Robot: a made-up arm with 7 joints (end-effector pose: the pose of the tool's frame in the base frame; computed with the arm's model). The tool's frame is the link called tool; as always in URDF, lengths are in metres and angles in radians. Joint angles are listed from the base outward.
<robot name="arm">
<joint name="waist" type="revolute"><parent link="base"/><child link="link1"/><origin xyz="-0.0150 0.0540 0.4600" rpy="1.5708 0.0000 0.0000"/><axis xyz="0 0 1"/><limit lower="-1.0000" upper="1.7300"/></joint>
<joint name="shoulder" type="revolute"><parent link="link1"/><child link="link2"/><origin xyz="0.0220 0.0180 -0.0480" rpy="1.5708 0.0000 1.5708"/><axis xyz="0 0 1"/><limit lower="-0.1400" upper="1.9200"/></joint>
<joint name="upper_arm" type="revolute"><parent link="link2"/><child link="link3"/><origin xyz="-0.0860 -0.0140 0.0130" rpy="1.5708 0.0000 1.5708"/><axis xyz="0 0 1"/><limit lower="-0.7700" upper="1.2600"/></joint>
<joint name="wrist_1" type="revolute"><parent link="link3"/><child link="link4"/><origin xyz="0.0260 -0.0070 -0.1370" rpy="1.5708 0.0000 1.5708"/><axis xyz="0 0 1"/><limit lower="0.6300" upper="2.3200"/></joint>
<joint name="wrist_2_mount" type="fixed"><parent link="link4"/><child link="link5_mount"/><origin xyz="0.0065 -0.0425 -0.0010"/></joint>
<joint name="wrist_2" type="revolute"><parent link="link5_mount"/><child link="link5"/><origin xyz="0.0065 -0.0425 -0.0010" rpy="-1.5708 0.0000 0.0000"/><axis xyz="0 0 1"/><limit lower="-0.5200" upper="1.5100"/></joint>
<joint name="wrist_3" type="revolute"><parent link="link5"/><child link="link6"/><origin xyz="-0.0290 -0.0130 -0.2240" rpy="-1.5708 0.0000 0.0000"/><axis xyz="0 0 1"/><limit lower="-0.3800" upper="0.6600"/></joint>
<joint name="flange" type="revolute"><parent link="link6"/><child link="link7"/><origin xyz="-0.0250 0.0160 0.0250" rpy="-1.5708 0.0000 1.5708"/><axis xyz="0 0 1"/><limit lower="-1.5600" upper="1.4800"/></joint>
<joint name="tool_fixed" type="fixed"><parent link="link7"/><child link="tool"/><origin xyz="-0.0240 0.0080 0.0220" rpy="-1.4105 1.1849 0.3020"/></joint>
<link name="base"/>
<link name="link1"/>
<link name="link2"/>
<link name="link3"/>
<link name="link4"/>
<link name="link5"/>
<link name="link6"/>
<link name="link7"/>
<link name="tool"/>
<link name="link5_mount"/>
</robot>
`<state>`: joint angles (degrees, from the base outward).
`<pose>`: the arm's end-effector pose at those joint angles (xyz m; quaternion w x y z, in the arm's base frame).
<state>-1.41 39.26 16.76 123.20 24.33 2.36 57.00</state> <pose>0.2996 0.2258 0.4249 0.4113 0.3586 -0.8372 -0.0362</pose>
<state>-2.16 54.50 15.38 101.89 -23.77 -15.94 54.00</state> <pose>0.3135 0.3400 0.4516 0.1607 0.6539 -0.6601 -0.3330</pose>
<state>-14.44 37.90 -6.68 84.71 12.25 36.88 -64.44</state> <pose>0.2134 0.2346 0.1254 0.1413 0.9777 -0.0407 0.1501</pose>
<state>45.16 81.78 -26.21 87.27 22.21 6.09 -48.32</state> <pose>0.3196 0.3651 0.5169 0.0748 -0.7679 0.3957 -0.4981</pose>
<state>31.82 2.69 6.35 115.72 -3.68 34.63 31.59</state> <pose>0.3032 0.1496 0.5078 0.5086 0.4484 -0.6774 0.2854</pose>
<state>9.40 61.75 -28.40 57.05 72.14 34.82 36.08</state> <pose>0.2155 0.3757 0.1893 0.8891 0.4459 -0.0909 0.0479</pose>
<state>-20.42 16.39 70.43 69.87 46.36 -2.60 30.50</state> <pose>0.0621 0.4340 0.1364 0.4548 0.5545 -0.1936 0.6695</pose>
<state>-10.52 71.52 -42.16 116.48 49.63 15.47 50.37</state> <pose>0.1373 0.1664 0.1933 0.8182 0.1349 -0.3950 -0.3954</pose>
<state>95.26 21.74 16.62 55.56 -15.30 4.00 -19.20</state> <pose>0.3315 0.3279 0.7288 0.1255 0.4711 -0.3667 0.7924</pose>
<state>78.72 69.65 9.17 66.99 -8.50 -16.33 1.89</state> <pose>0.1182 0.4961 0.7302 0.2425 -0.6576 0.4564 -0.5482</pose>
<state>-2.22 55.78 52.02 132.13 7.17 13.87 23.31</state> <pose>0.1928 0.2745 0.5918 0.0131 0.7063 -0.6695 0.2297</pose>
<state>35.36 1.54 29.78 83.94 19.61 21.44 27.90</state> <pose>0.3841 0.2299 0.3887 0.6499 0.3081 -0.5014 0.4809</pose>
